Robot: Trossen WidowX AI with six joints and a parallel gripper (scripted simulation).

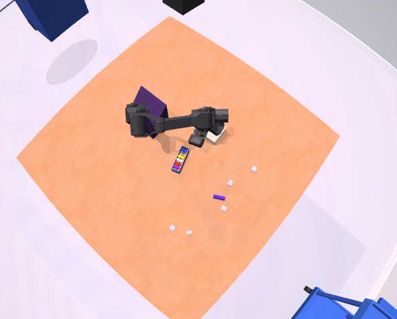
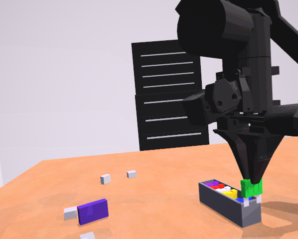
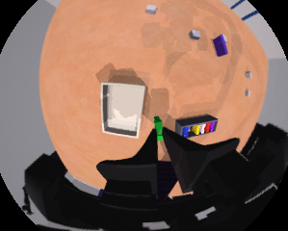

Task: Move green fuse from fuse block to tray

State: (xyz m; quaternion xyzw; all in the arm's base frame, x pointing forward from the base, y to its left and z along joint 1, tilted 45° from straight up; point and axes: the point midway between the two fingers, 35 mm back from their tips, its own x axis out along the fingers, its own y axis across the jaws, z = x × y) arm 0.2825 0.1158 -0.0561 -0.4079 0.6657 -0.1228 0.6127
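Right now my gripper tip is 2 cm past the white tray, 7 cm to the right of it and 10 cm above it. Round my gripper tip: green fuse (1 cm below).
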